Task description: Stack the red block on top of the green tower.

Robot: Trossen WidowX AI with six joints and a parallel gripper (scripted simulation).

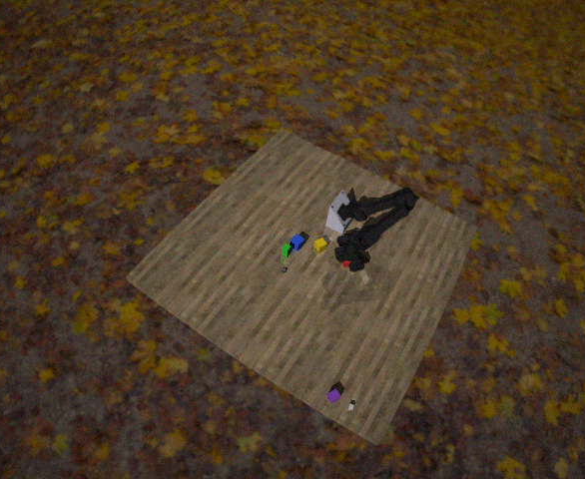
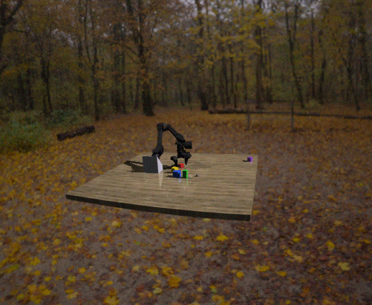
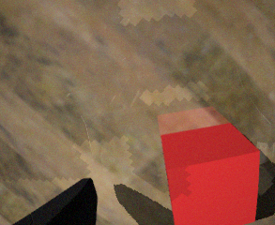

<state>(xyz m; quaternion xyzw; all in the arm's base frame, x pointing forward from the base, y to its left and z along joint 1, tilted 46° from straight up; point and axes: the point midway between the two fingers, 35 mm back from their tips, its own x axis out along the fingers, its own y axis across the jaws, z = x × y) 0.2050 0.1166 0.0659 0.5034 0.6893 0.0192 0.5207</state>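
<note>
The red block is 1 cm above my gripper tip. From my gripper tip the other things lie so: small dark object: 19 cm ahead, 23 cm to the right; blue block: 3 cm ahead, 25 cm to the right, 1 cm above; yellow block: 2 cm behind, 15 cm to the right, 1 cm above.
</note>
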